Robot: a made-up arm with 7 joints.
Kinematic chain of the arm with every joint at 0, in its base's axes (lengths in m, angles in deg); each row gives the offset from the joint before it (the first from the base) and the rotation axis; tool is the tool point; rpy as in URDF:
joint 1: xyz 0 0 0.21 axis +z
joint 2: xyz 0 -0.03 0.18 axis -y
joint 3: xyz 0 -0.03 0.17 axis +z
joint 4: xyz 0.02 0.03 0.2 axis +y
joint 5: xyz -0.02 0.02 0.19 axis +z
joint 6: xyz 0 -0.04 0.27 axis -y
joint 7: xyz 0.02 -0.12 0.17 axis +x
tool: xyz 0 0 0 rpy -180 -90 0
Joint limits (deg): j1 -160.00..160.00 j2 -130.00..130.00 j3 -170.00..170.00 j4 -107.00..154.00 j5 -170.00..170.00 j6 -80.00..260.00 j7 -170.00..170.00
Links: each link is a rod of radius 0.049 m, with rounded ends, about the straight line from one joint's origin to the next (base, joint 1, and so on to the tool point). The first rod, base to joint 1, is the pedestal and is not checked.
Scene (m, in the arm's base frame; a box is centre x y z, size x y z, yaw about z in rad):
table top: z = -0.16
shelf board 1: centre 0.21 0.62 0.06 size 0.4 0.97 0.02 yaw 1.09
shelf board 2: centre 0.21 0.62 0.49 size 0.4 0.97 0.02 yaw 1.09
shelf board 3: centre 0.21 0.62 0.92 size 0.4 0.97 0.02 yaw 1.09
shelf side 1: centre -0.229 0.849 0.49 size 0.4 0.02 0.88 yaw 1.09
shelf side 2: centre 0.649 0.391 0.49 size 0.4 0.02 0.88 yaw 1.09
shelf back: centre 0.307 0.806 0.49 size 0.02 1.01 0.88 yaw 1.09
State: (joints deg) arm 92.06 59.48 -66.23 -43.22 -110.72 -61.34 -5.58
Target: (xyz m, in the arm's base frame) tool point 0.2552 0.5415 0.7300
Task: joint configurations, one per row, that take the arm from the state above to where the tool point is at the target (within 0.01 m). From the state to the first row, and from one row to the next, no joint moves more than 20 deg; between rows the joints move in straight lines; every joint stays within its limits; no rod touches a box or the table.
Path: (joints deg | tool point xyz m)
1: 93.93 57.63 -58.77 -25.43 -100.85 -63.41 -5.58 | -0.1792 -0.7906 0.5639
2: 95.80 55.79 -51.31 -7.65 -90.97 -65.49 -5.58 | 0.0345 -0.8355 0.6801
3: 97.67 53.94 -43.85 10.14 -81.10 -67.56 -5.58 | 0.2360 -0.7727 0.8161
4: 99.54 52.09 -36.38 27.93 -71.22 -69.63 -5.58 | 0.3840 -0.6128 0.9439
5: 101.42 50.25 -28.92 45.72 -61.35 -71.71 -5.58 | 0.4517 -0.3879 1.0333
6: 103.29 48.40 -21.46 63.50 -51.47 -73.78 -5.58 | 0.4343 -0.1432 1.0600
7: 105.16 46.55 -14.00 81.29 -41.60 -75.85 -5.58 | 0.3499 0.0741 1.0121
8: 107.03 44.71 -6.54 99.08 -31.72 -77.93 -5.58 | 0.2336 0.2265 0.8948
9: 108.90 42.86 0.92 116.87 -21.85 -80.00 -5.58 | 0.1268 0.2953 0.7300
10: 111.25 26.14 -9.54 107.43 -28.81 -80.00 -5.58 | 0.1771 0.3865 0.7347
11: 113.61 9.41 -20.01 97.98 -35.77 -80.00 -5.58 | 0.2245 0.4694 0.7301
12: 115.96 -7.31 -30.48 88.54 -42.73 -80.00 -5.58 | 0.2552 0.5415 0.7300

